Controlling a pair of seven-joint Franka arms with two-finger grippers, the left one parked.
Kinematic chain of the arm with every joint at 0, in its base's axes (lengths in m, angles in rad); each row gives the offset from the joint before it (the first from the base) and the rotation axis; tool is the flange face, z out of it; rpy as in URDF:
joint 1: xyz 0 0 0.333 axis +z
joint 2: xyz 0 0 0 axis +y
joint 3: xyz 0 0 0.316 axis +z
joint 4: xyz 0.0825 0 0 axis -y
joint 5: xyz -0.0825 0 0.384 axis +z
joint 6: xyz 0 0 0 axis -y
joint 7: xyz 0.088 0 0 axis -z
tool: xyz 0 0 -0.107 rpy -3.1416 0 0
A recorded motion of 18 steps. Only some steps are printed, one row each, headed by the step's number.
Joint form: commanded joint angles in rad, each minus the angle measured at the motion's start. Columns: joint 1, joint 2, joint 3, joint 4, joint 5, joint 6, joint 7.
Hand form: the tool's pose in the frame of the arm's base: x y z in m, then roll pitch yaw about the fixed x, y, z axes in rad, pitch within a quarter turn. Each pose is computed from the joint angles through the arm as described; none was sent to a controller.
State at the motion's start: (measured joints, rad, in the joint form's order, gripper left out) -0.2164 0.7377 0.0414 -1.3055 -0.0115 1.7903 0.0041
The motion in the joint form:
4: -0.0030 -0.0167 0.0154 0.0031 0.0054 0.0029 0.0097
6: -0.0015 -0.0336 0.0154 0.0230 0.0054 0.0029 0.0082
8: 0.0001 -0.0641 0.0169 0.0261 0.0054 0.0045 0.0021
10: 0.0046 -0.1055 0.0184 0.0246 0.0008 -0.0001 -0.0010
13: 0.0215 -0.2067 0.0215 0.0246 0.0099 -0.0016 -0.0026
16: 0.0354 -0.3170 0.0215 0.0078 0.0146 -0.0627 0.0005
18: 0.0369 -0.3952 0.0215 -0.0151 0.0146 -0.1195 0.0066
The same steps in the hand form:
4: 0.7023 -0.1246 0.2985 -3.1120 0.2296 -0.1807
6: 0.7069 -0.1247 0.3195 -3.1122 0.1928 -0.1786
8: 0.7081 -0.1230 0.3429 -3.1115 0.1574 -0.1698
10: 0.7070 -0.1190 0.3716 -3.1166 0.1220 -0.1600
13: 0.7016 -0.1030 0.4437 -3.1113 0.0224 -0.1411
16: 0.6794 -0.0886 0.5072 -3.1128 -0.0098 -0.1289
18: 0.6572 -0.0836 0.5437 -3.1173 -0.0081 -0.1314

